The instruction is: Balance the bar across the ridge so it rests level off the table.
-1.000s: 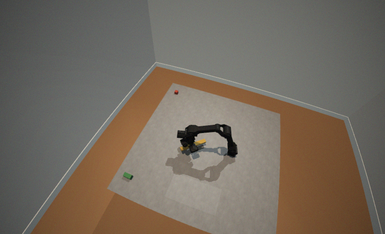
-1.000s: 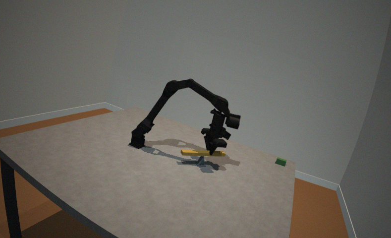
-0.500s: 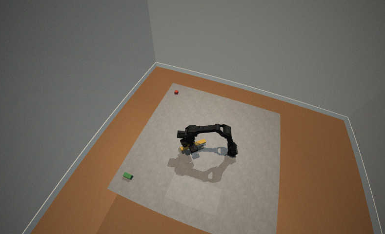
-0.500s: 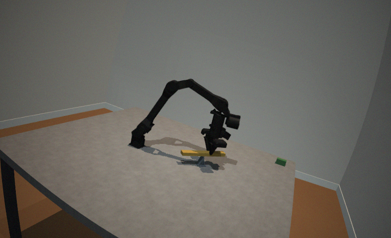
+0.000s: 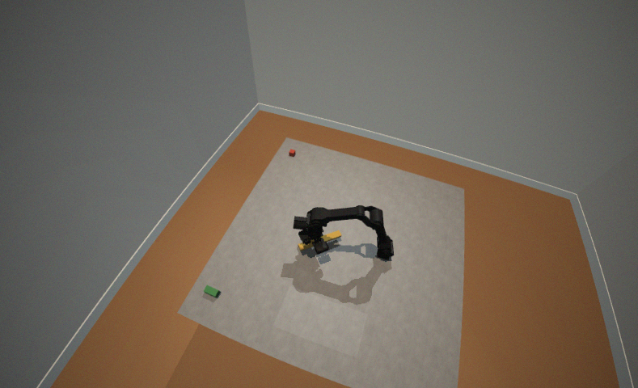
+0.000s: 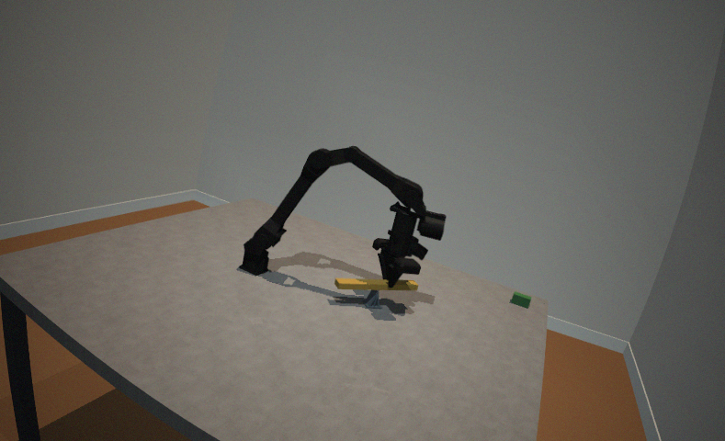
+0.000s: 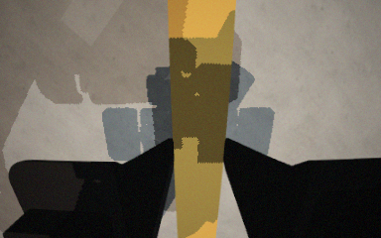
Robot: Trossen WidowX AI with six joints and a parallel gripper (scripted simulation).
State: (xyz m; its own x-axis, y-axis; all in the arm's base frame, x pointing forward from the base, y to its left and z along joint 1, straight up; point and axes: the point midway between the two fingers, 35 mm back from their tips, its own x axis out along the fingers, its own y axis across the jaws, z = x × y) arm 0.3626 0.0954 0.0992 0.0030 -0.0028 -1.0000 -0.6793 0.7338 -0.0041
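My gripper tip is 2 cm to the left of the yellow bar and 2 cm past it. From my gripper tip the other things lie so: green block (40 cm to the left, 38 cm ahead, 5 cm below); then small red cube (60 cm to the right, 38 cm ahead, 5 cm below).
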